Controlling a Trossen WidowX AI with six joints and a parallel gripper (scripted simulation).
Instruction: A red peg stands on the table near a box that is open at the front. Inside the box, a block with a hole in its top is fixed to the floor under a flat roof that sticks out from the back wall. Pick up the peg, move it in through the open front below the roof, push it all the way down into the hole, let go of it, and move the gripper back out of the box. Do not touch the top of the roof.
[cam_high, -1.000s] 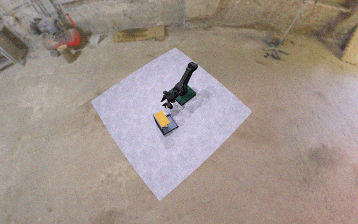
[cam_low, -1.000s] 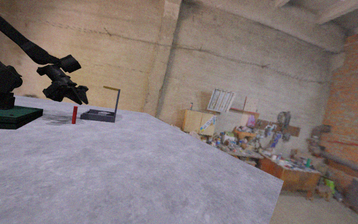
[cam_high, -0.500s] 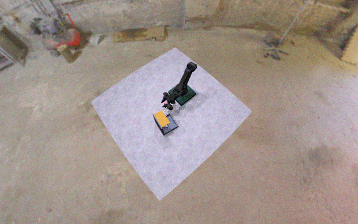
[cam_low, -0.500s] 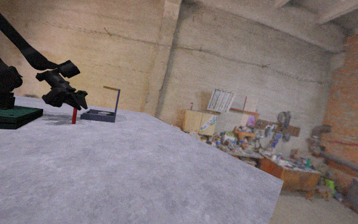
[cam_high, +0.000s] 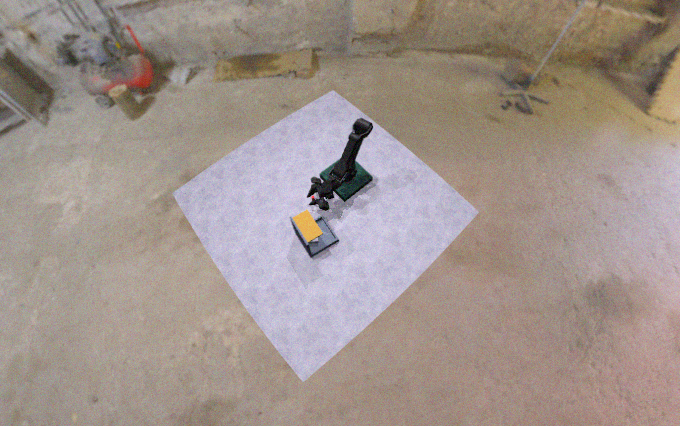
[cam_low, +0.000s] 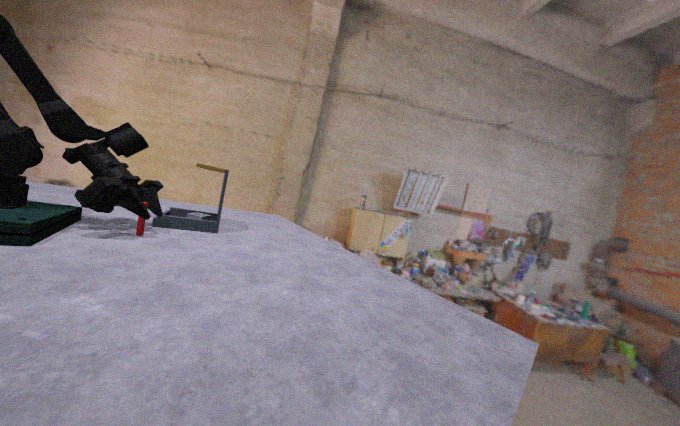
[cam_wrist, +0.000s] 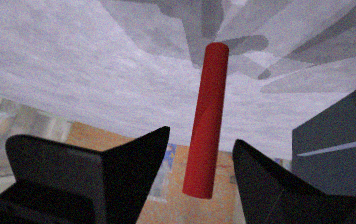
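Right now the red peg is 3 cm behind my gripper tip, 1 cm to the left of it and 1 cm below it. From my gripper tip the other things lie so: back wall 18 cm ahead, 14 cm to the left, 5 cm above; then roof 14 cm ahead, 15 cm to the left, 15 cm above.
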